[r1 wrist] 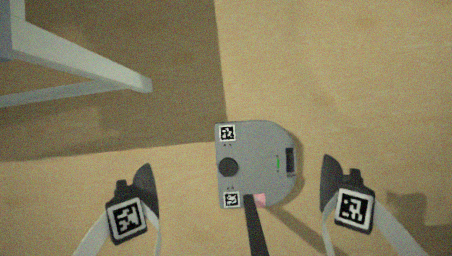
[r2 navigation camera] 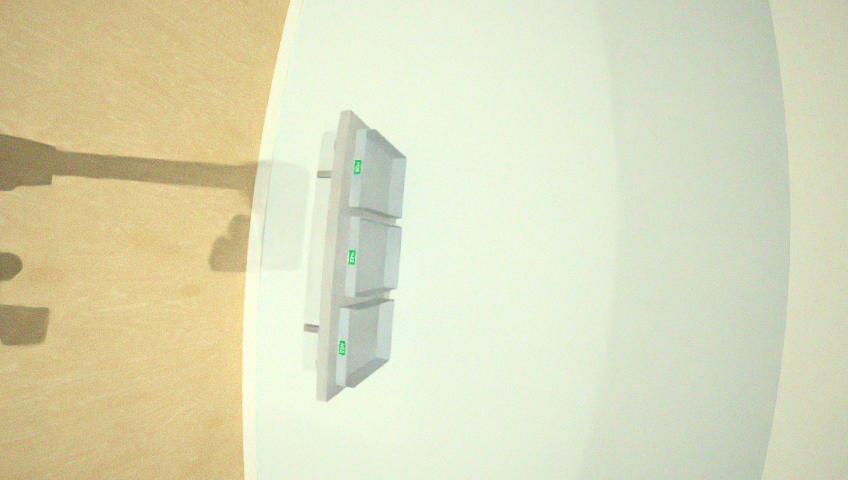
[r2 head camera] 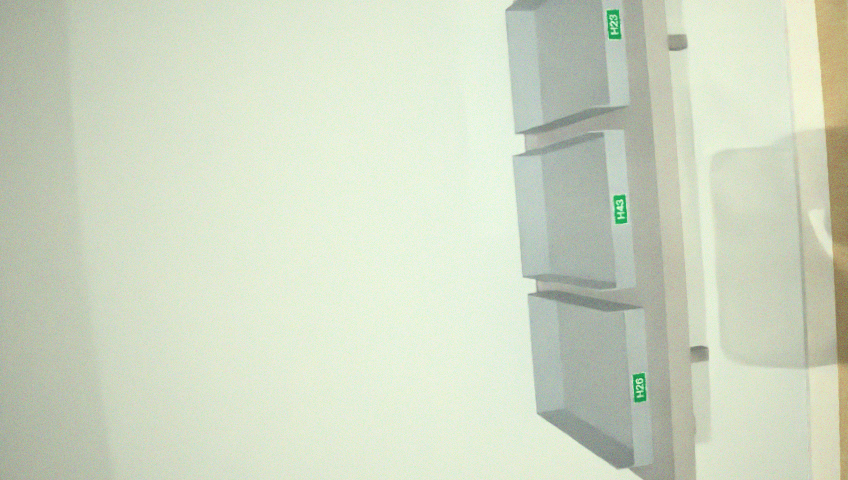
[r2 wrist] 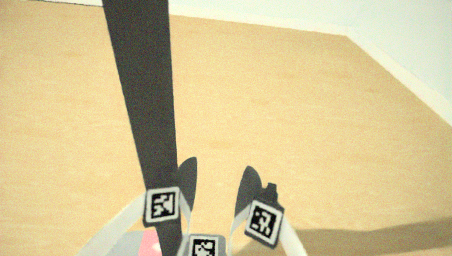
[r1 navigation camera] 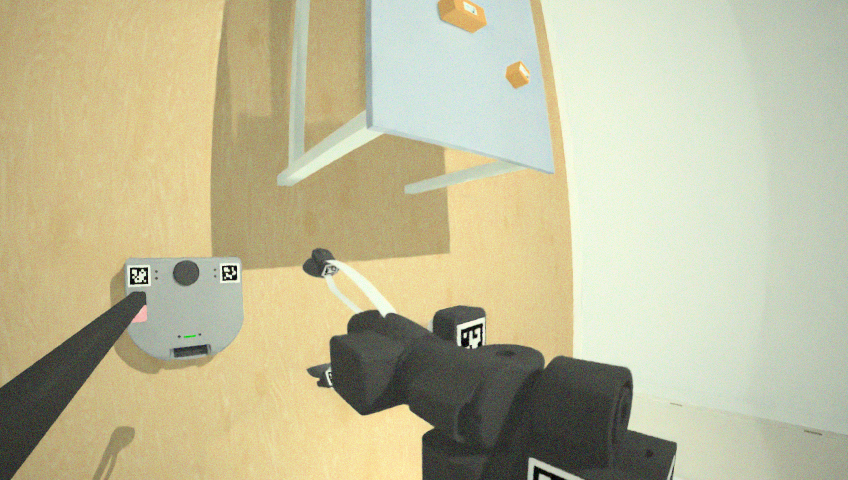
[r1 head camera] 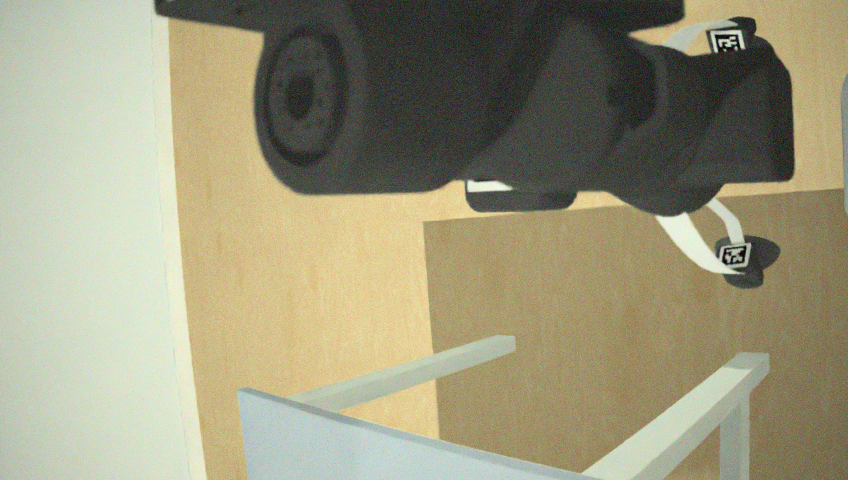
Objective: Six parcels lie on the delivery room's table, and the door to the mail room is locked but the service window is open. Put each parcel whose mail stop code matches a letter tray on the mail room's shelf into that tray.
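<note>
Two orange-brown parcels, a longer one (r1 navigation camera: pixel 462 16) and a small one (r1 navigation camera: pixel 518 74), lie on the pale blue table (r1 navigation camera: pixel 428 77) (r1 head camera: pixel 333 443); their codes are too small to read. The r1 gripper (r1 head camera: pixel 740 148) (r1 navigation camera: pixel 321 319) (r1 wrist: pixel 239 187) is open wide and empty, beyond the table's short end. Grey letter trays H23 (r2 head camera: pixel 574 59) (r2 navigation camera: pixel 364 339), H43 (r2 head camera: pixel 577 208) (r2 navigation camera: pixel 373 256) and H26 (r2 head camera: pixel 595 356) (r2 navigation camera: pixel 374 172) stand in a row on the shelf (r2 head camera: pixel 660 208) (r2 navigation camera: pixel 336 237), with no parcel visible inside. The r2 gripper (r2 wrist: pixel 218 185) is open and empty, over the floor.
The r1 base (r1 navigation camera: pixel 184 309) (r1 wrist: pixel 260 150) stands beyond the table's end, near a table leg (r1 navigation camera: pixel 327 151) (r1 wrist: pixel 90 62). A white wall (r1 navigation camera: pixel 684 178) runs along the table's far side. The r2 mast (r2 wrist: pixel 145 75) rises beside its gripper. The door and service window do not show.
</note>
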